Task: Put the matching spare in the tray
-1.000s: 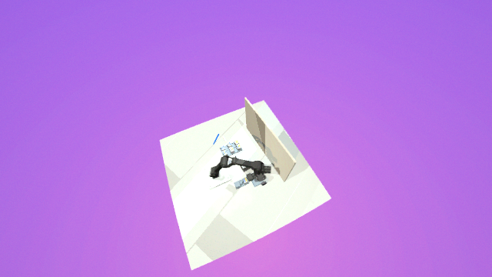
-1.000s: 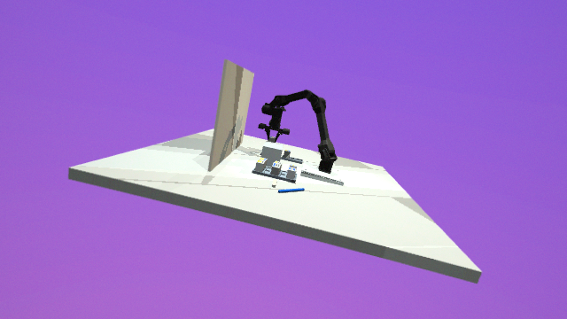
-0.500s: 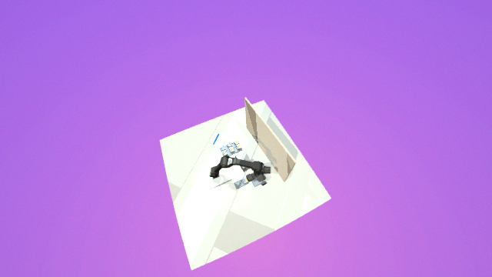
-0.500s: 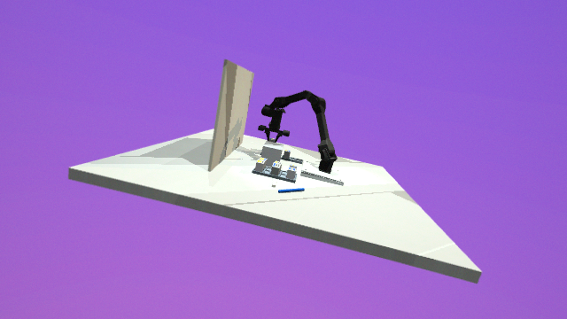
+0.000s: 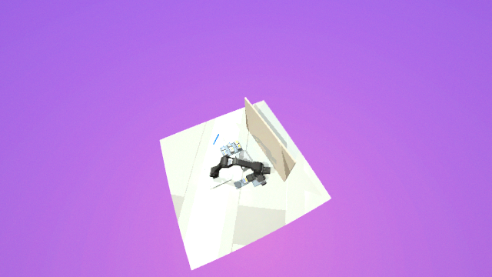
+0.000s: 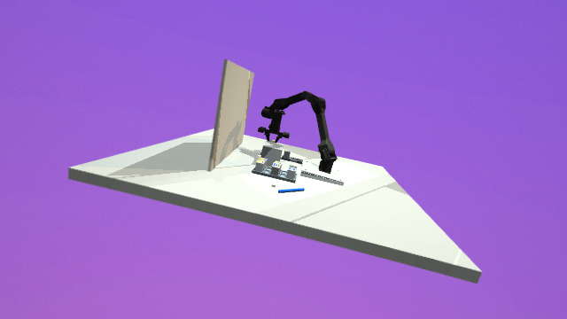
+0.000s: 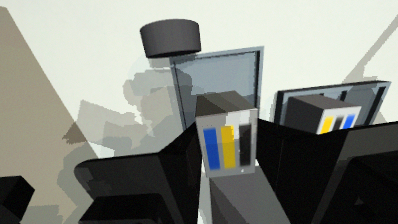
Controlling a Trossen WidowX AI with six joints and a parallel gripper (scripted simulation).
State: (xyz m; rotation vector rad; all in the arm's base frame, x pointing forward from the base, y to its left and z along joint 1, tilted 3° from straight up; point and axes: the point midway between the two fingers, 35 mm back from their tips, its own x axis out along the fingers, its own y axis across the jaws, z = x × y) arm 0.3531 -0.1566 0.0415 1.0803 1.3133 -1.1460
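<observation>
Now: the grey-blue tray 50 mm below my gripper tip and 10 mm behind it. Also, from my gripper tip: dark round cylinder 70 mm to the right, 40 mm ahead, 30 mm below; then grey spare block 20 mm above; then tan board 230 mm to the left, 170 mm ahead, 170 mm above.
</observation>
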